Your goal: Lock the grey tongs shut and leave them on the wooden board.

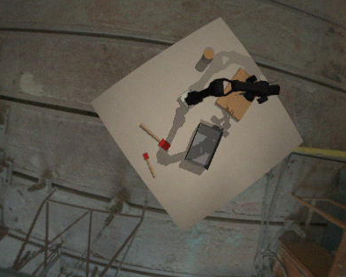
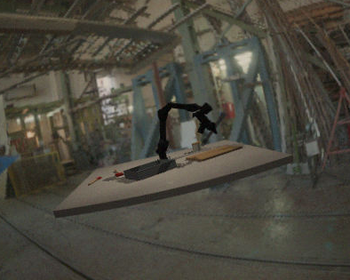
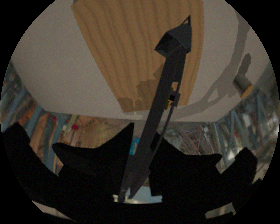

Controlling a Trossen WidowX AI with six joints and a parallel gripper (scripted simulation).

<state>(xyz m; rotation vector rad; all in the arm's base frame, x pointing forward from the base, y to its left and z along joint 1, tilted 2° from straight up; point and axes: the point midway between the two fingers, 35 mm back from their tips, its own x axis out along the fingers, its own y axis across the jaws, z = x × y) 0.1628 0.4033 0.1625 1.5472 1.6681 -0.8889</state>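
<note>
The wooden board is 14 cm below my gripper tip, 4 cm to the right of it and 2 cm behind it. Also, from my gripper tip: roasting tin 51 cm to the right, 18 cm ahead, 12 cm below.
</note>
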